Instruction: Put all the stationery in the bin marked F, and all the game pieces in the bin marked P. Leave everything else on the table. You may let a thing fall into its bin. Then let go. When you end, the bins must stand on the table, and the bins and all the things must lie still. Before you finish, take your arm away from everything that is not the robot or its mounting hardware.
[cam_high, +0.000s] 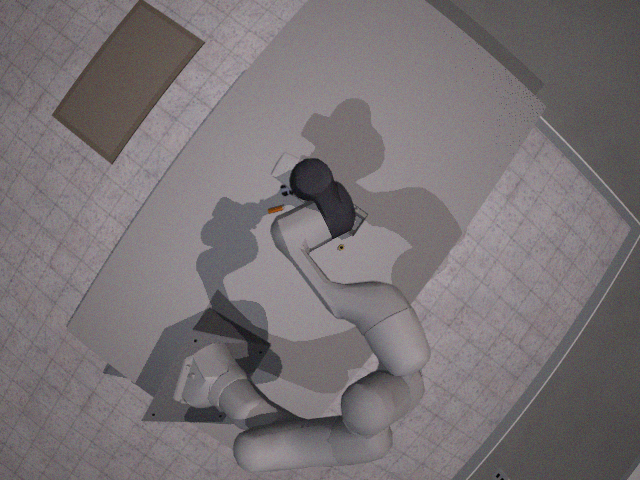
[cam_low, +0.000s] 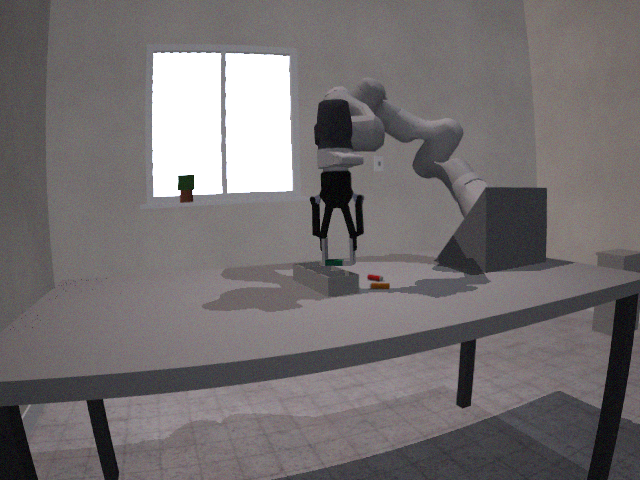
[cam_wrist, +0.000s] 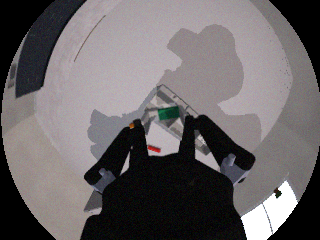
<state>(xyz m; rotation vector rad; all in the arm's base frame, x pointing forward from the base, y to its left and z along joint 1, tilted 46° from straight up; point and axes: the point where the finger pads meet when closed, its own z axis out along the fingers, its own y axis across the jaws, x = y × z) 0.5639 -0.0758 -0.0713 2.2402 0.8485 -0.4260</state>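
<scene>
My gripper is now 3 cm above the small green item and 1 cm to the right of it. Round my hand: red piece 15 cm behind, 9 cm below, 5 cm to the right; orange piece 10 cm behind, 9 cm below, 4 cm to the left; white spotted piece 17 cm to the right, 9 cm below, 2 cm behind.
</scene>
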